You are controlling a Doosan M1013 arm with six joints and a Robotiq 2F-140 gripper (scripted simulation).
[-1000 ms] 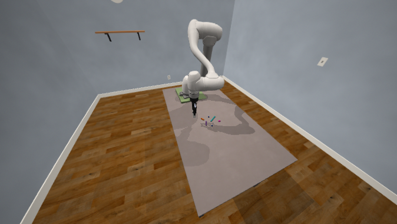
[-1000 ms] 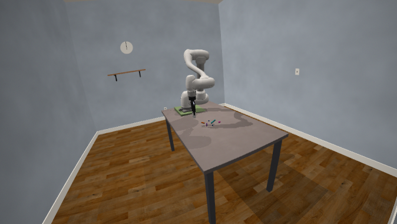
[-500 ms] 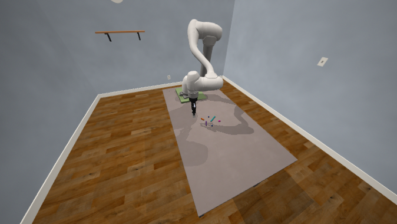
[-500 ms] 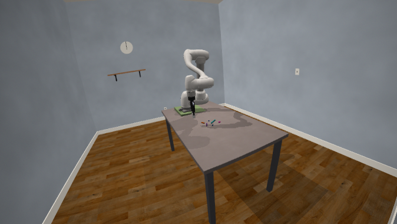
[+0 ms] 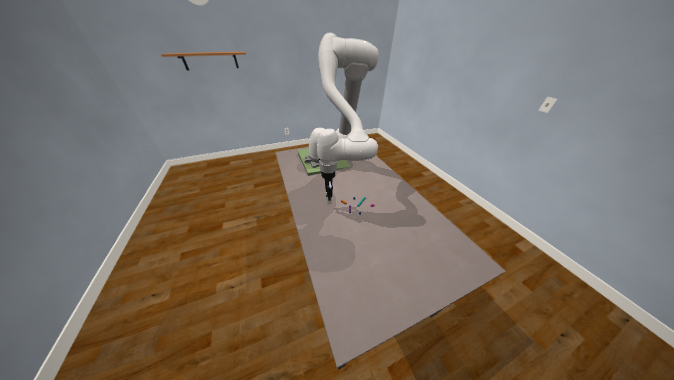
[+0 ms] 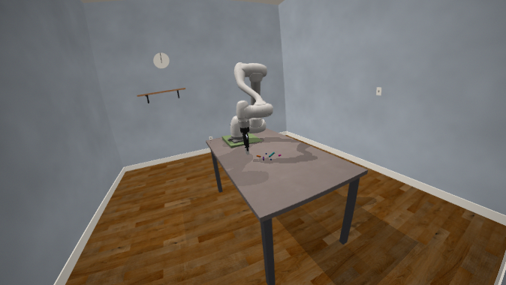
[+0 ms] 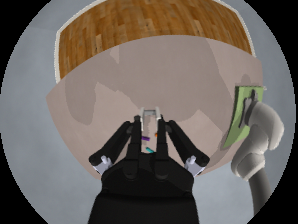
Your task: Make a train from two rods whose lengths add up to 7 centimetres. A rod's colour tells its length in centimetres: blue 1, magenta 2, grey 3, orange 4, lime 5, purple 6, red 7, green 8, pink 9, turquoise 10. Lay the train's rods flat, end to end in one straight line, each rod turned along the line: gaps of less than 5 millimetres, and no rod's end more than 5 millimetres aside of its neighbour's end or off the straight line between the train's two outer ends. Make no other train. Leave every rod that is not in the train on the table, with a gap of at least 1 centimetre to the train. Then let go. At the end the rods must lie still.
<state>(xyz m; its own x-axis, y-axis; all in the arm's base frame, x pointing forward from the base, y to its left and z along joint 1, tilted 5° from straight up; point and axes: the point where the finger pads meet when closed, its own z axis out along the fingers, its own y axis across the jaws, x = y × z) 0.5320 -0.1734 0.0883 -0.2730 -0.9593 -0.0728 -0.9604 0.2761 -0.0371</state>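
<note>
Now: hand 11 cm to the right of the orange rod and 9 cm above it. Also, from my hand: purple rod (11 cm to the left, 9 cm below, 7 cm ahead); blue rod (19 cm to the left, 9 cm below); grey rod (3 cm below).
</note>
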